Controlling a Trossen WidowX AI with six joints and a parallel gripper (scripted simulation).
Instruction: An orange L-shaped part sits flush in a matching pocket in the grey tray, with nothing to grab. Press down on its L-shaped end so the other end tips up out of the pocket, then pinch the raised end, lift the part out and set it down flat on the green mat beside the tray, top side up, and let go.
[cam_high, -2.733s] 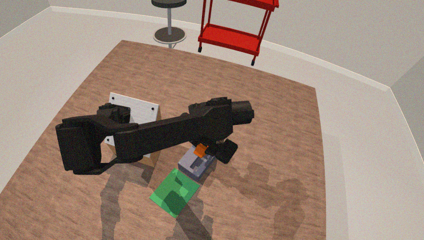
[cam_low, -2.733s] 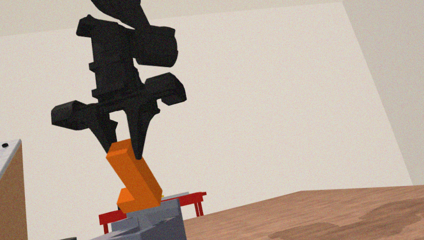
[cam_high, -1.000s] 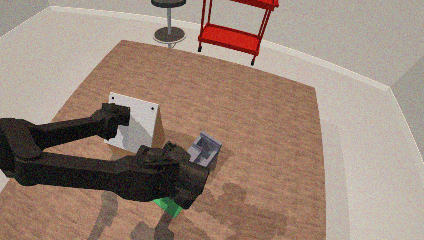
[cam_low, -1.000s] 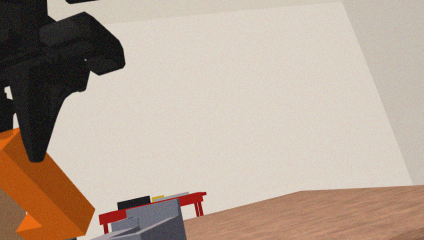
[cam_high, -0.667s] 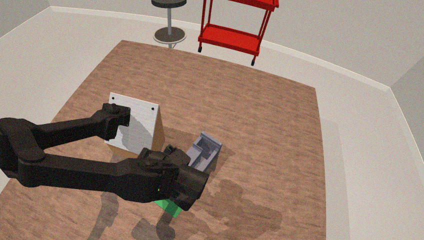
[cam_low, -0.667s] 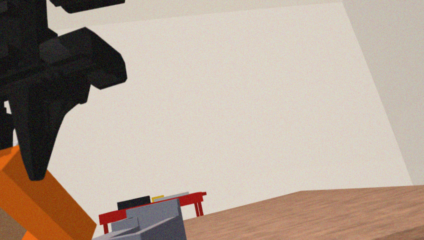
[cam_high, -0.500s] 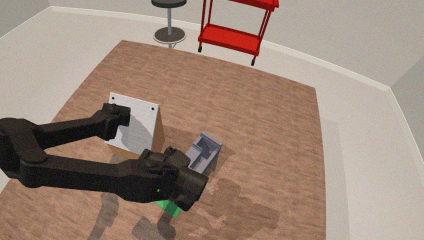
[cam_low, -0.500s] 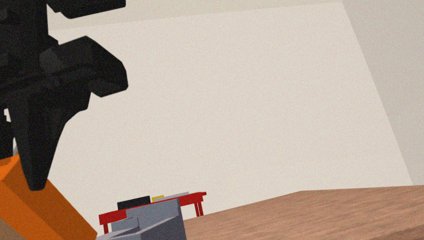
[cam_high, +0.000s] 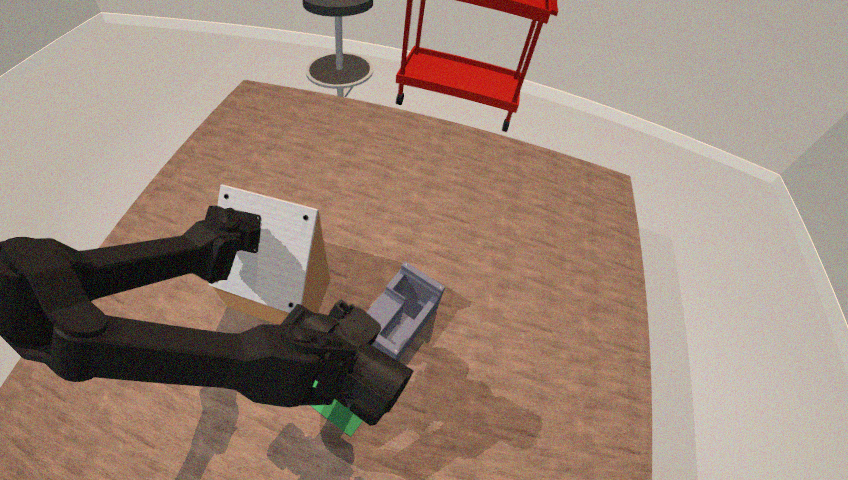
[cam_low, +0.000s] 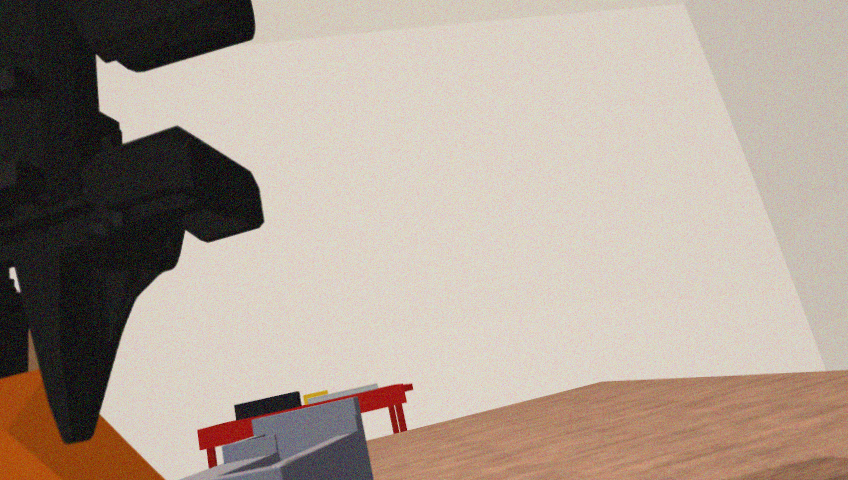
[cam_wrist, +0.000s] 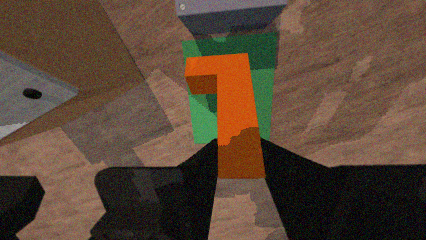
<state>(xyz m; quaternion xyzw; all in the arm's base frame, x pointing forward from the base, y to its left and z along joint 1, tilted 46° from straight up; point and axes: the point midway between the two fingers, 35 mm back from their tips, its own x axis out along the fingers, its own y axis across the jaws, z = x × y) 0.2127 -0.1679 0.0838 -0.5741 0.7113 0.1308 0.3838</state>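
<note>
The orange L-shaped part lies 40 mm to the left of my gripper tip and 30 mm below it. From my gripper tip the other things lie so: green mat 10 mm ahead, 20 mm to the left, 110 mm below.
</note>
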